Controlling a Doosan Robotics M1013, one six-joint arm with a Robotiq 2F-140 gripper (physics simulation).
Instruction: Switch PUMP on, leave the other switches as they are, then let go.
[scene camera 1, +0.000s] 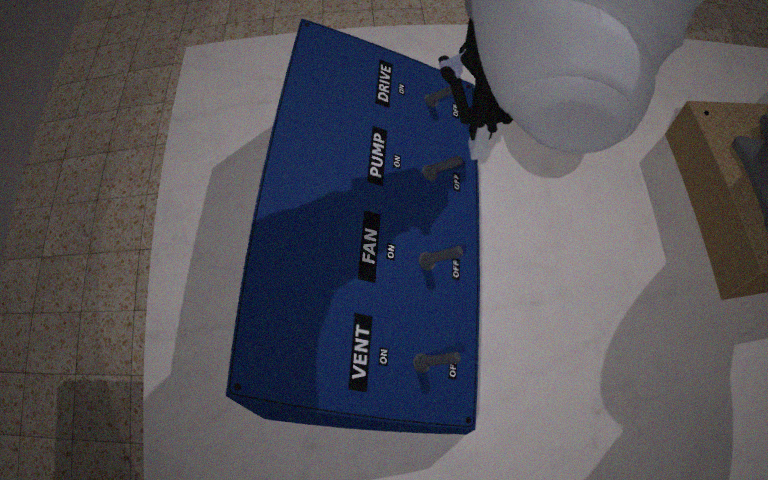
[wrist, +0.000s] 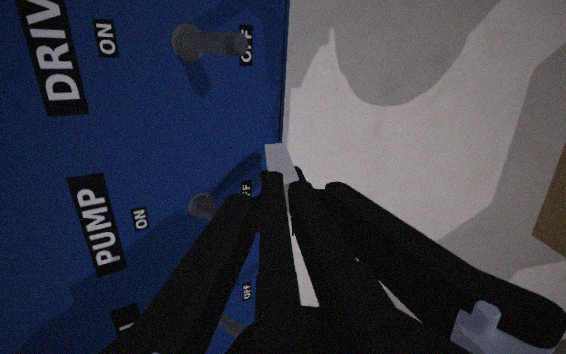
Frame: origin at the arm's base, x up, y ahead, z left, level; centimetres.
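Seen in the pictures: gripper, fingertip midpoint: (scene camera 1: 475, 151) (wrist: 275, 160).
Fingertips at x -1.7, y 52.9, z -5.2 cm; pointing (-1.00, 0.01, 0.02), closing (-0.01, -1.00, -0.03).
Note:
Pixels of each thing's middle, then the offset from my fingertips to it. Level surfaces: height alone.
- blue panel, body centre: (wrist: 137, 242) (scene camera 1: 368, 222) dx -2.8, dy +14.0, dz +8.7 cm
- PUMP switch, body centre: (wrist: 221, 218) (scene camera 1: 445, 165) dx +2.1, dy +4.5, dz +3.6 cm
- DRIVE switch, body centre: (wrist: 213, 43) (scene camera 1: 445, 92) dx +2.1, dy +3.4, dz -8.4 cm
- FAN switch, body centre: (wrist: 227, 322) (scene camera 1: 443, 255) dx +2.1, dy +5.6, dz +15.5 cm
- VENT switch, body centre: (scene camera 1: 440, 359) dx +2.1, dy +6.7, dz +27.5 cm
- pale table top, its level: dx -9.1 cm
A blue panel (scene camera 1: 294, 113) (wrist: 140, 125) carries four grey lever switches. The PUMP switch (scene camera 1: 443, 168) (wrist: 202, 205) leans toward its OFF label; in the wrist view the gripper hides most of its lever. The DRIVE switch (scene camera 1: 437, 97) (wrist: 210, 43), the FAN switch (scene camera 1: 441, 257) and the VENT switch (scene camera 1: 437, 361) also lean toward OFF. My gripper (scene camera 1: 481, 146) (wrist: 275, 160) is shut with nothing between its fingers. Its pale fingertips are at the panel's OFF-side edge, close to the PUMP lever's end in the scene view. Whether they touch the lever cannot be told.
A brown box (scene camera 1: 702, 209) (wrist: 552, 215) with a grey part on top stands at the right on the pale table top (scene camera 1: 555, 237) (wrist: 380, 145). The large pale arm (scene camera 1: 572, 67) hangs over the table beside the DRIVE end of the panel. Shadows fall across the panel.

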